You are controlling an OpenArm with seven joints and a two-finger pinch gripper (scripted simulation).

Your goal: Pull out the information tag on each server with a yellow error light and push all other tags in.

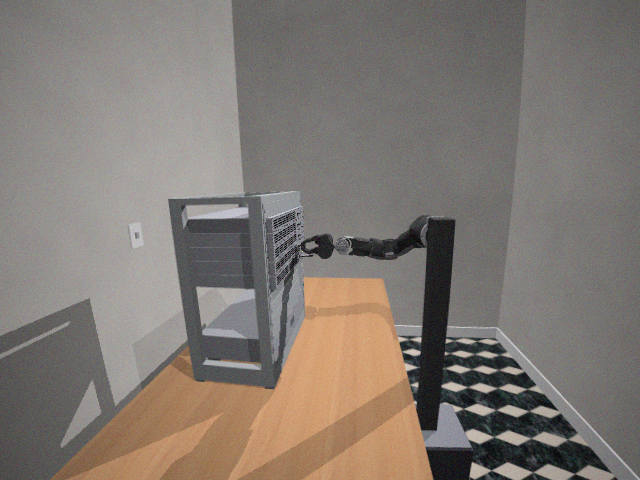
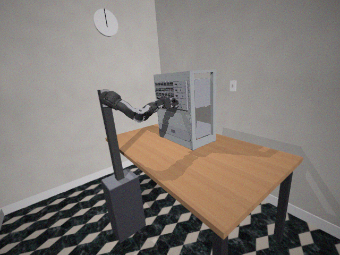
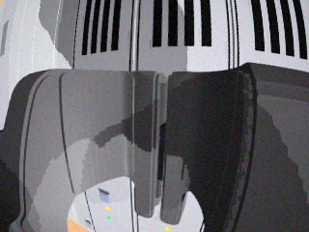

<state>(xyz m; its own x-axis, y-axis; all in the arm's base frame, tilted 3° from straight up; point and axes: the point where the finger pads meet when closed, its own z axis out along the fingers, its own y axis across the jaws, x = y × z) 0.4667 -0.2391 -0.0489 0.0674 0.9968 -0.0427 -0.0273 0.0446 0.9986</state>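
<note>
My gripper is now 90 mm below the information tag and 50 mm short of it.
</note>
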